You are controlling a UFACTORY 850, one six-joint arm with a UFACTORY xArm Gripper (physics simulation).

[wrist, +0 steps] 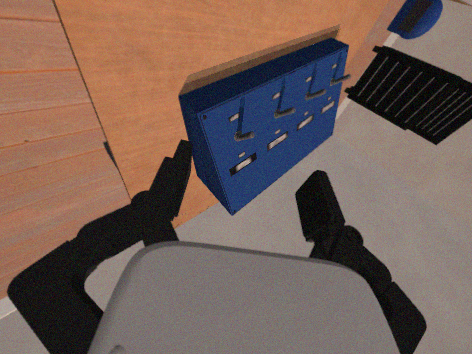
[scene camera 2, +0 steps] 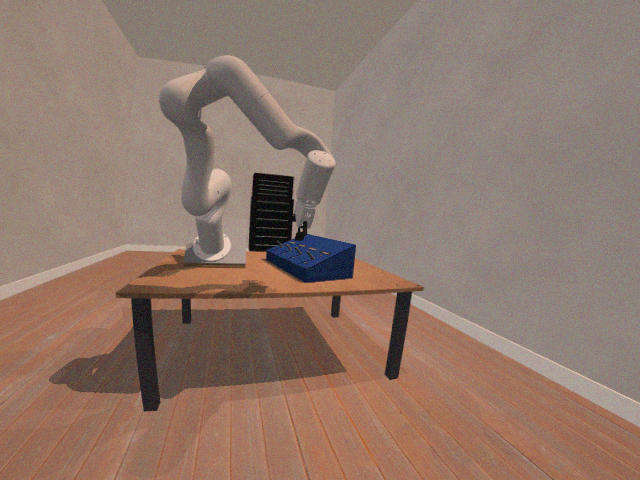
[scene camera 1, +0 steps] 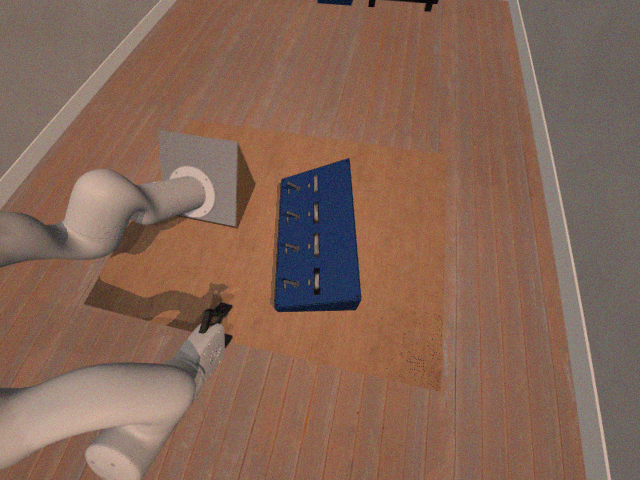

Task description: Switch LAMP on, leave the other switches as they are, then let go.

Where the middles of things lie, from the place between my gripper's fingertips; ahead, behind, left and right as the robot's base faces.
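Blue switch box (scene camera 1: pixel 325 267): 350 mm to the left of my hand, 120 mm ahead of it, 150 mm below it.
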